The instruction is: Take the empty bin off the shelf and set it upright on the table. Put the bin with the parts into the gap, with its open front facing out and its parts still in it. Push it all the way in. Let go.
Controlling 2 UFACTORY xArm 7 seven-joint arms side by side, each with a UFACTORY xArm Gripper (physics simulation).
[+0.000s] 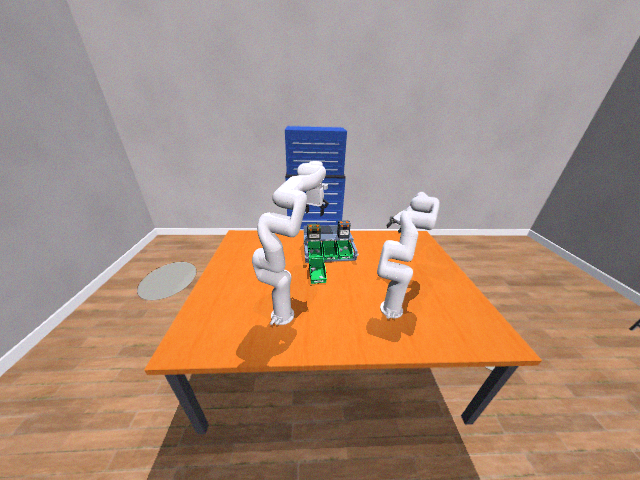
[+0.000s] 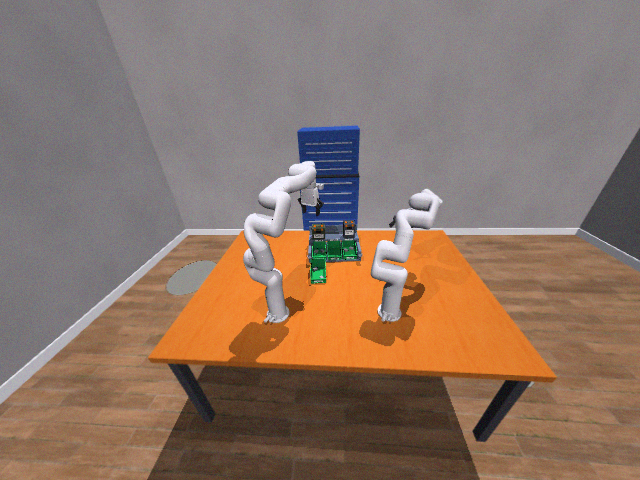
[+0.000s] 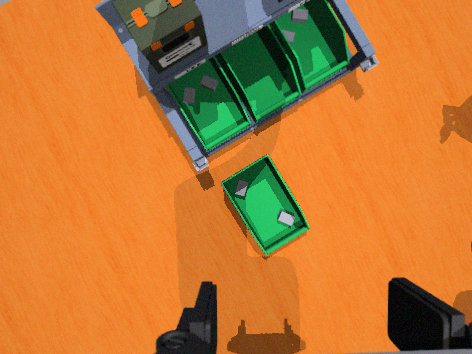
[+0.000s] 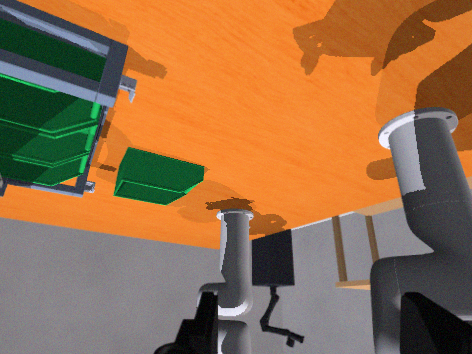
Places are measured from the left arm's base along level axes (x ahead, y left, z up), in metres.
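Where they show: left gripper, fingertip midpoint: (image 1: 314,213) (image 2: 311,214) (image 3: 302,309); right gripper, fingertip midpoint: (image 1: 392,229) (image 2: 395,228) (image 4: 308,323); left arm's base, origin of the base link: (image 1: 282,315) (image 2: 278,313) (image 4: 235,214); right arm's base, origin of the base link: (image 1: 391,309) (image 2: 389,312) (image 4: 415,128).
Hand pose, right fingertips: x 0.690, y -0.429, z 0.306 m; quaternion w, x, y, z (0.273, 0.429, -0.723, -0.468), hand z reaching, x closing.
Each offset is from my right fingertips to the top centre of the thing. Level surfaces: height alone.
The empty green bin {dz -0.225, dx -0.030, dy +0.417 m} (image 1: 329,249) (image 2: 334,249) (image 3: 270,95) sits in the middle place of the grey-blue shelf (image 3: 181,131) (image 4: 114,75), between two green bins holding grey parts. The bin with the parts {dz -0.231, dx -0.293, dy +0.401 m} (image 1: 317,273) (image 2: 317,272) (image 3: 262,205) (image 4: 155,172) stands upright on the table in front of the shelf's left end; two grey parts lie in it. My left gripper (image 1: 315,208) (image 2: 310,209) (image 3: 302,309) is open and empty, high above the shelf area, fingers pointing down. My right gripper (image 1: 394,226) (image 4: 308,323) is open and empty, raised at the right, well away from the bins.
Two dark boxes with orange clips stand on the shelf's upper part, one at the left (image 1: 313,232) (image 3: 175,45) and one at the right (image 1: 344,228) (image 2: 348,228). A blue cabinet (image 1: 315,136) (image 2: 328,136) stands behind the table {dz -0.307 m} (image 1: 341,341) (image 2: 341,341).
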